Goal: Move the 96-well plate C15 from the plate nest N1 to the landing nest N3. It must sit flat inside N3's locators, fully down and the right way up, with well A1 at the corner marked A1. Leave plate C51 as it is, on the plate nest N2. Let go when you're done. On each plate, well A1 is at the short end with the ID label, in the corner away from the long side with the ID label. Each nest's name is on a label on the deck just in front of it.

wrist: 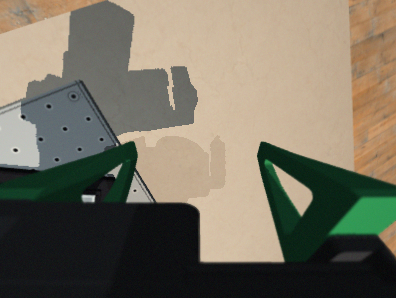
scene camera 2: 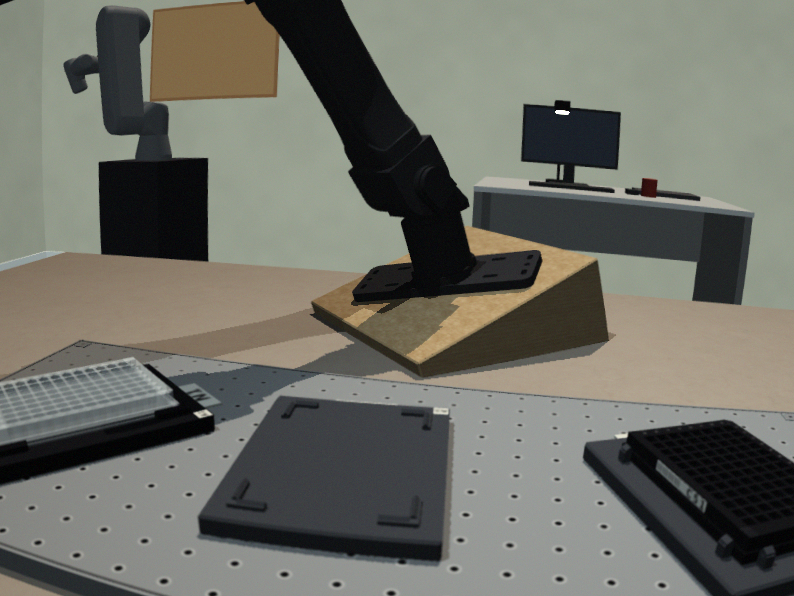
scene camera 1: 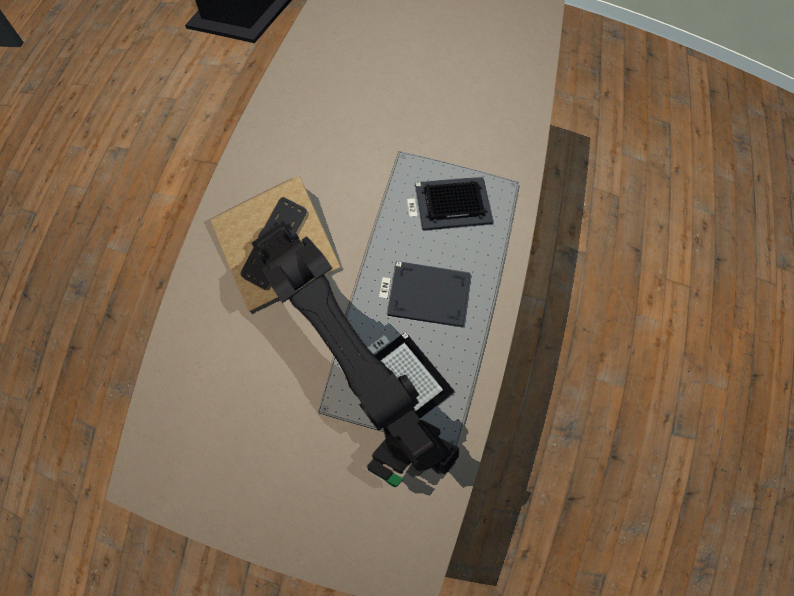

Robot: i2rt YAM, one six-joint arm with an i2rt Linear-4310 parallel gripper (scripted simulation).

Labels:
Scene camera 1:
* gripper: 407,468
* black plate C51: 439,211
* clear 96-well plate C15: 403,353
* grey landing nest N3: 430,294

